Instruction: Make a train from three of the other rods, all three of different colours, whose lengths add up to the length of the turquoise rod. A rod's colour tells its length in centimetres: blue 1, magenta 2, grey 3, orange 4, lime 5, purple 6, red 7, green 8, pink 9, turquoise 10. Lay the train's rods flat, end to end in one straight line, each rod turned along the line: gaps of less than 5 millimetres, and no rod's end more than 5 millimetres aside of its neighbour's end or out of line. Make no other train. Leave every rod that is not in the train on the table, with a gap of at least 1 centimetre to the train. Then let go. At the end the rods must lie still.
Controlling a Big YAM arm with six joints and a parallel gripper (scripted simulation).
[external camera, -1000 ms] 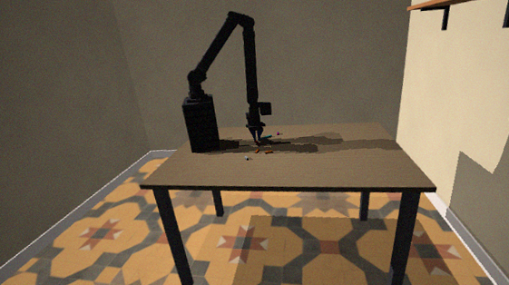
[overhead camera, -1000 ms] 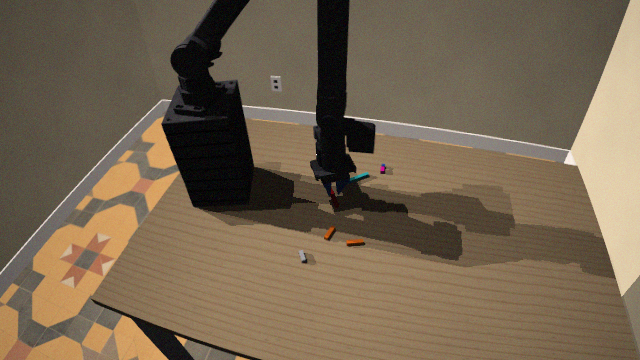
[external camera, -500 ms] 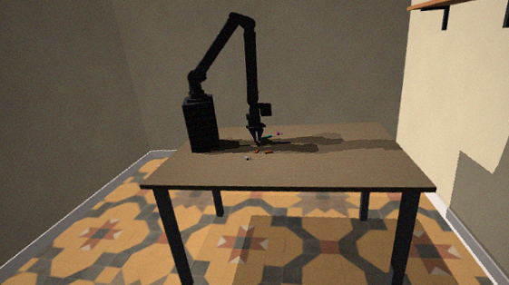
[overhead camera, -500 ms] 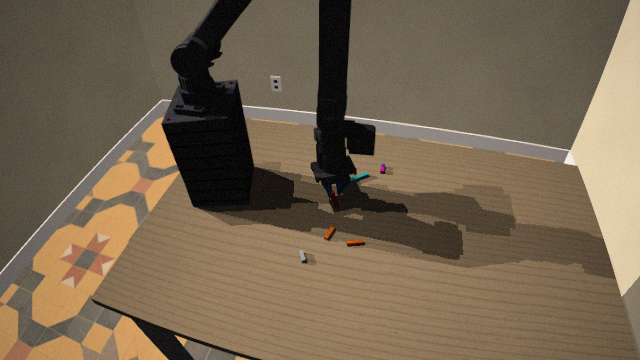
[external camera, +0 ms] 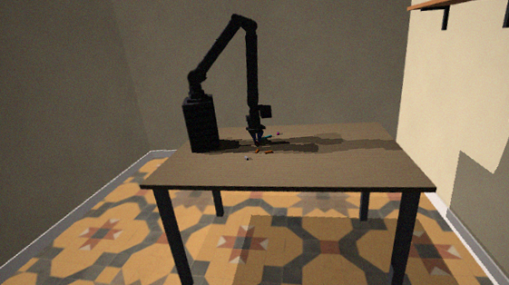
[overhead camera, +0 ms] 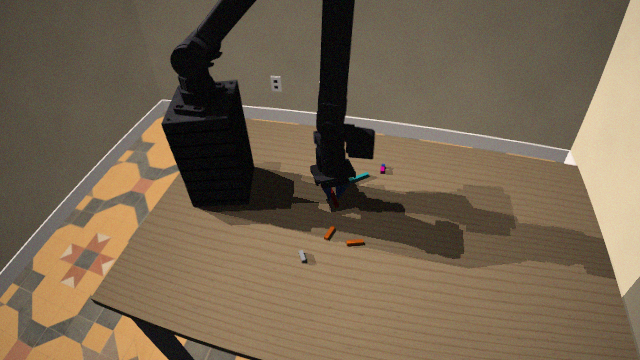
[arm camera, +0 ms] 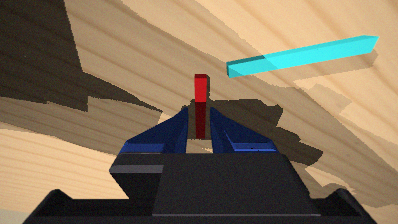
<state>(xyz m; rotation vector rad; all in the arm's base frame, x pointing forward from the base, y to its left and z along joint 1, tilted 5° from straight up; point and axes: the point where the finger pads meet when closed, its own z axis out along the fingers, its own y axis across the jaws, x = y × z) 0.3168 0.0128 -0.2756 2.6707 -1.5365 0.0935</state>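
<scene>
The red rod is 1 cm below my hand. The rest, counted from my hand: magenta rod (11 cm ahead, 14 cm to the left, 1 cm below); then turquoise rod (4 cm ahead, 8 cm to the left, 1 cm below); then blue rod (11 cm ahead, 16 cm to the left, 1 cm below).
</scene>
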